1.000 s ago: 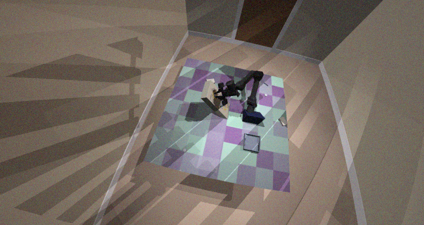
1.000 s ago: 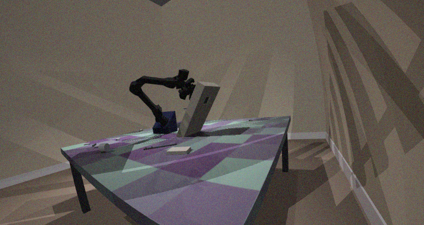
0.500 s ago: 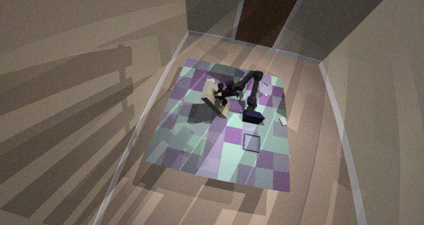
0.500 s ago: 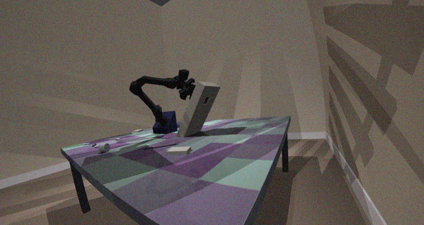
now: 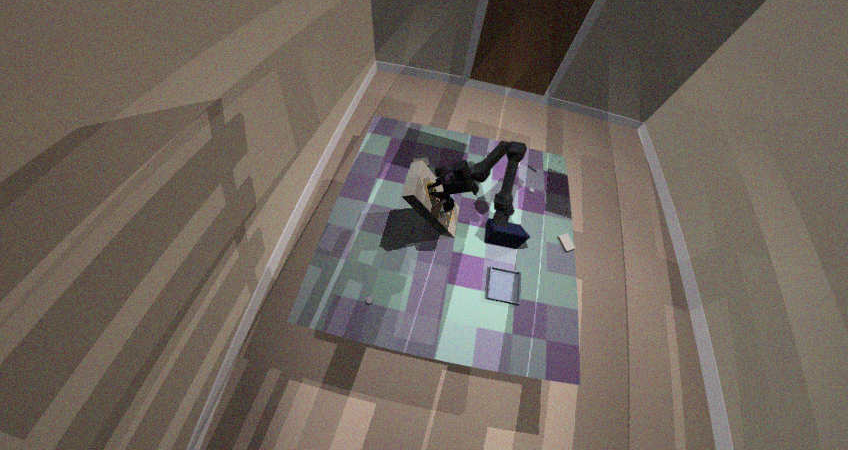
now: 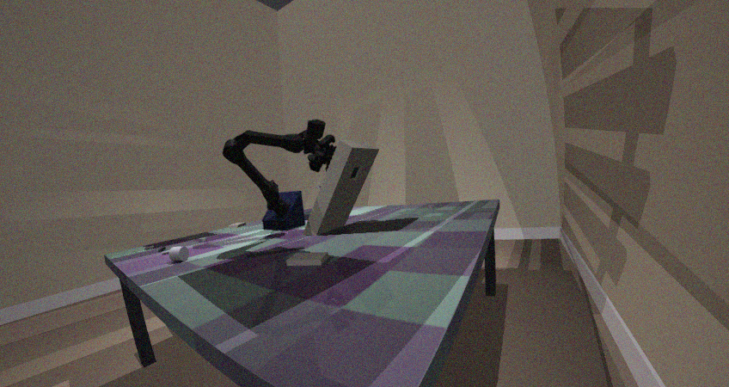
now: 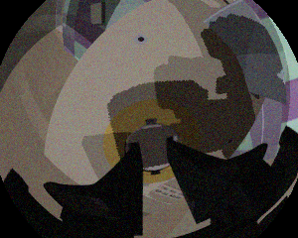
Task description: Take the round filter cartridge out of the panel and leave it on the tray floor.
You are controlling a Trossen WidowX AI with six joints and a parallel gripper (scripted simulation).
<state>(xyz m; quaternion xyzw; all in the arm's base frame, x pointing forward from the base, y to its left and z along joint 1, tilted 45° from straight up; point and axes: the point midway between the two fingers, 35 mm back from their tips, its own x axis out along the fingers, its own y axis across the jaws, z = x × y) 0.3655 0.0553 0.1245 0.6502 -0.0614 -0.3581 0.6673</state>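
The round filter cartridge lies 1 cm ahead of my gripper tip and 1 cm below it. The rest, counted from my gripper tip: grey square tray (40 cm behind, 34 cm to the left, 23 cm below); beige service panel (4 cm behind, 1 cm to the left, 8 cm below).
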